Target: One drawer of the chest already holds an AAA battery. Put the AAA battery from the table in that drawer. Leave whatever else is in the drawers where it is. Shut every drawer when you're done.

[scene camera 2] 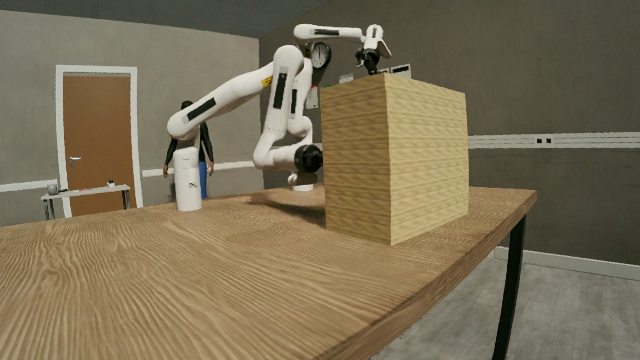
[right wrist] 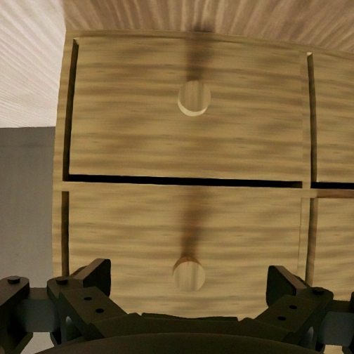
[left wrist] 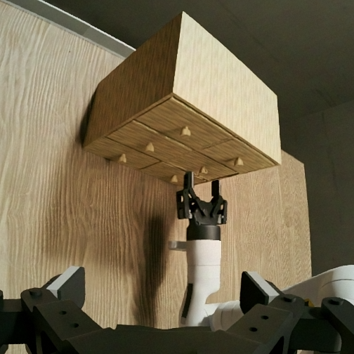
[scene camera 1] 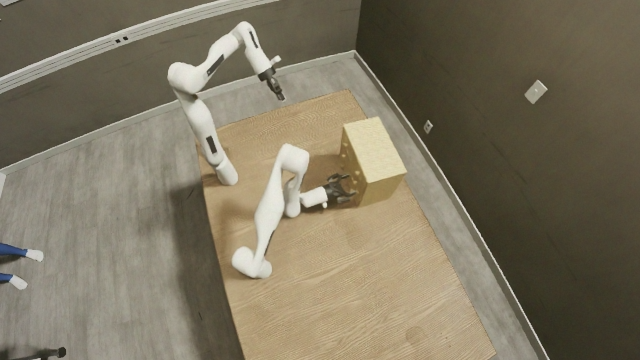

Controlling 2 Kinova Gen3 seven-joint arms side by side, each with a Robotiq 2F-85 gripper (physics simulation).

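Note:
The light wooden chest (scene camera 1: 377, 150) (scene camera 2: 427, 160) (left wrist: 225, 85) stands on the table, its knobbed drawer fronts facing the arms. In the left wrist view the drawers look shut. My right gripper (scene camera 1: 351, 185) (left wrist: 202, 176) is open, close in front of the middle-row drawer (right wrist: 125, 225). That drawer's round knob (right wrist: 189, 275) shows between the spread fingers. In scene camera 2 the chest hides the right fingertips. My left gripper (scene camera 1: 281, 98) (left wrist: 162, 287) is open and empty, raised high near the table's upper edge in scene camera 1. No AAA battery shows in any view; the drawer insides are hidden.
The wooden table (scene camera 1: 360, 280) (scene camera 2: 175, 280) (left wrist: 45, 200) carries both arms and the chest. The right arm (scene camera 1: 270, 210) reaches low across it. A wall (scene camera 1: 500, 175) lies beyond the chest. A small side table (scene camera 2: 90, 191) and a person (scene camera 2: 206, 150) show in the background.

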